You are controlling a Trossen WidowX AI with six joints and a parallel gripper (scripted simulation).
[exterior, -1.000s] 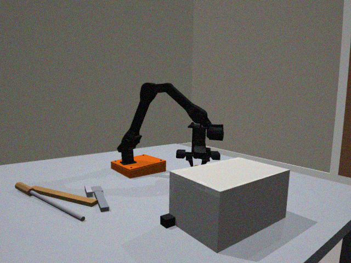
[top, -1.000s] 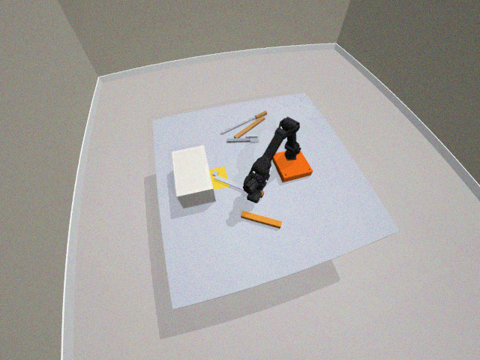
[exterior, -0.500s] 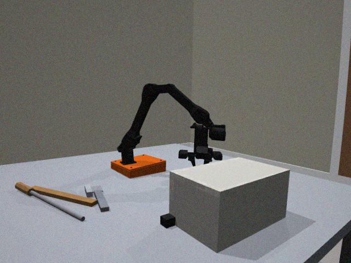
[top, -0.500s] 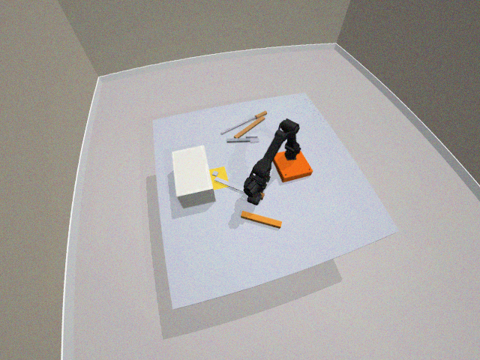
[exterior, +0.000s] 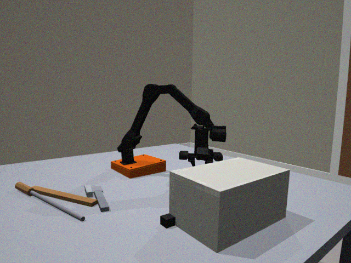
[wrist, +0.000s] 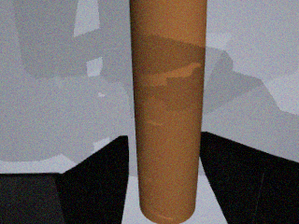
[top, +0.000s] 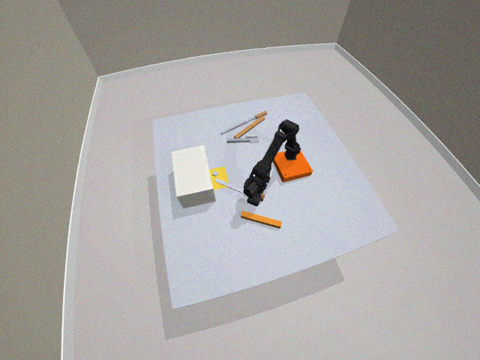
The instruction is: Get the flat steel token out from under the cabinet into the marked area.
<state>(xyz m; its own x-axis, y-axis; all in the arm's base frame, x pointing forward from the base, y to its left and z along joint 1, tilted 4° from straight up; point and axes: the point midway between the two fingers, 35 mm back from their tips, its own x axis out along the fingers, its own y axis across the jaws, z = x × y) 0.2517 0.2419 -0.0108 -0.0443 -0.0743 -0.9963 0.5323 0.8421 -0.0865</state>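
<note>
My gripper tip is now 140 mm to the right of the orange flat bar and 10 mm short of it. Also, from my gripper tip: small grey token: 230 mm ahead, 190 mm to the right, 10 mm below; then wooden stick: 560 mm to the right, 40 mm behind, 10 mm below.
</note>
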